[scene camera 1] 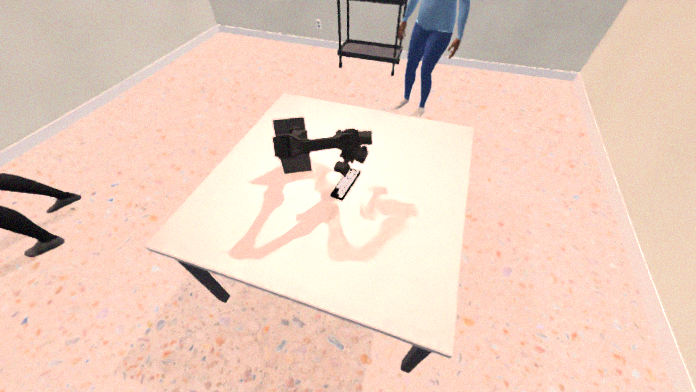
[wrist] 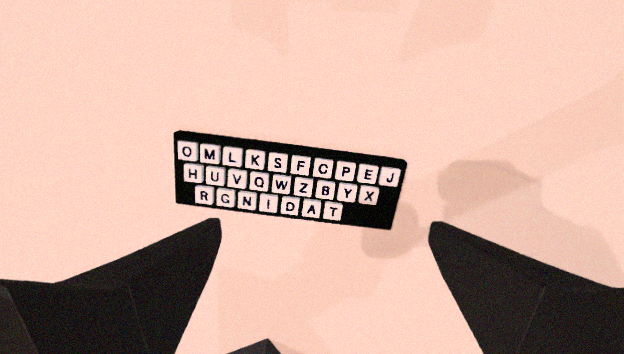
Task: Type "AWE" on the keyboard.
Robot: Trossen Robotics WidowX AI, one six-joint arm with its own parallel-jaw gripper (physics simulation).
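Places are measured from the arm's base along level axes (x up, y right, z ahead), in centimetres.
Pixels of known places: gripper, fingertip midpoint: (scene camera 1: 348, 169) (wrist: 326, 229); arm's base, origin of the base link: (scene camera 1: 296, 135).
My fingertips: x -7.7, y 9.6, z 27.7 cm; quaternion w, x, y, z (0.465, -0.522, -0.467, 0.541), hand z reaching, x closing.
Observation:
Ahead of a thing's pixels: the offset from my fingertips to its top centre. Level surfaces: height alone.
A black keyboard @[dy -3.3, dx -12.5, dz -2.3 cm] (scene camera 1: 345, 184) (wrist: 367, 216) with white letter keys lies on the table, slightly tilted in the wrist view. The A key @[dy -1.3, dx -12.5, dz -4.8 cm] (wrist: 311, 209) is in its bottom row, the W key @[dy -3.8, dx -12.5, dz -2.2 cm] (wrist: 281, 184) in its middle row, and the E key @[dy +4.0, dx -12.5, dz -2.0 cm] (wrist: 368, 173) near the right end of its top row. My gripper (wrist: 326, 229) is open and empty, with its fingertips wide apart. In the wrist view the tips show below the keyboard, one on each side. In the scene view the gripper's fingertips are too small to make out near the keyboard's upper end.
The white table @[dx -14.1 cm] (scene camera 1: 400, 280) bears the arm's dark base plate (scene camera 1: 297, 164) toward its back left. Shadows of the arm fall across the table. A person in blue (scene camera 1: 430, 50) and a black shelf cart (scene camera 1: 370, 52) stand behind it. Another person's dark legs (scene camera 1: 30, 225) show at the left.

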